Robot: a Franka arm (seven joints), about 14 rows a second.
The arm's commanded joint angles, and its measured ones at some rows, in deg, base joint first. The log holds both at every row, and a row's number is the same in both.
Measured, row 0: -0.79, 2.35, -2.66, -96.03, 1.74, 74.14, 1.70
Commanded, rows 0 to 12: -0.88, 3.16, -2.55, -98.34, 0.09, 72.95, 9.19; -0.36, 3.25, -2.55, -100.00, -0.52, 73.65, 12.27; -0.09, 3.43, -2.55, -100.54, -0.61, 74.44, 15.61; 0.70, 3.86, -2.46, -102.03, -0.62, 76.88, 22.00; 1.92, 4.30, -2.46, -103.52, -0.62, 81.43, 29.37; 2.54, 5.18, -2.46, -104.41, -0.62, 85.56, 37.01; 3.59, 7.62, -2.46, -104.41, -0.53, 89.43, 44.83; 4.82, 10.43, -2.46, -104.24, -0.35, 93.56, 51.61; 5.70, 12.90, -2.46, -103.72, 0.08, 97.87, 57.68; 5.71, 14.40, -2.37, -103.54, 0.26, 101.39, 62.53; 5.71, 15.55, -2.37, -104.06, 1.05, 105.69, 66.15; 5.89, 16.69, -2.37, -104.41, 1.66, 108.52, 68.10; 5.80, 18.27, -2.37, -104.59, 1.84, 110.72, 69.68
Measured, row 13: 6.04, 16.34, -2.27, -105.01, 1.02, 107.53, 64.79
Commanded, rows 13 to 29: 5.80, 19.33, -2.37, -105.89, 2.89, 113.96, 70.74; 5.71, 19.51, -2.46, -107.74, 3.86, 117.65, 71.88; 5.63, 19.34, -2.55, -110.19, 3.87, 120.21, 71.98; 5.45, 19.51, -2.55, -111.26, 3.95, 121.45, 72.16; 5.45, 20.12, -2.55, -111.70, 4.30, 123.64, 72.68; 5.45, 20.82, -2.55, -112.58, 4.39, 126.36, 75.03; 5.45, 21.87, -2.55, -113.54, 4.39, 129.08, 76.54; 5.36, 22.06, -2.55, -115.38, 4.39, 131.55, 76.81; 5.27, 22.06, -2.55, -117.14, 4.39, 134.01, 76.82; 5.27, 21.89, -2.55, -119.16, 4.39, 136.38, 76.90; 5.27, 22.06, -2.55, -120.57, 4.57, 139.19, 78.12; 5.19, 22.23, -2.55, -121.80, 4.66, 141.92, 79.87; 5.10, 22.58, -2.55, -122.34, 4.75, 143.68, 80.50; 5.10, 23.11, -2.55, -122.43, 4.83, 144.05, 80.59; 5.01, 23.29, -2.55, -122.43, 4.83, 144.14, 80.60; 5.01, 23.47, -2.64, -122.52, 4.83, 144.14, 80.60; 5.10, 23.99, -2.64, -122.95, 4.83, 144.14, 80.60
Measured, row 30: 5.15, 23.75, -2.61, -122.10, 3.72, 143.29, 79.64
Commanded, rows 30 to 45: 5.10, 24.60, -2.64, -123.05, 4.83, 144.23, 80.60; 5.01, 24.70, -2.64, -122.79, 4.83, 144.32, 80.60; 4.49, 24.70, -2.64, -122.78, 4.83, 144.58, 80.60; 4.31, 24.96, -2.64, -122.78, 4.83, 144.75, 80.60; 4.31, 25.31, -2.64, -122.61, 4.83, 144.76, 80.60; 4.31, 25.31, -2.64, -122.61, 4.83, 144.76, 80.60; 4.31, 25.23, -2.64, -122.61, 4.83, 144.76, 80.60; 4.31, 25.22, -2.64, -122.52, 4.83, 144.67, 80.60; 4.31, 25.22, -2.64, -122.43, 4.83, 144.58, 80.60; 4.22, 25.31, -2.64, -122.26, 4.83, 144.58, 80.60; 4.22, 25.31, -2.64, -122.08, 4.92, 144.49, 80.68; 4.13, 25.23, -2.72, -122.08, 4.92, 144.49, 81.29; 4.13, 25.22, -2.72, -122.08, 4.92, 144.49, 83.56; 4.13, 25.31, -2.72, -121.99, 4.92, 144.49, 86.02; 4.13, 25.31, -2.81, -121.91, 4.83, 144.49, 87.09; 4.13, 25.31, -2.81, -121.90, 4.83, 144.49, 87.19
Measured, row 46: 4.20, 24.95, -2.78, -122.51, 3.92, 144.22, 84.89
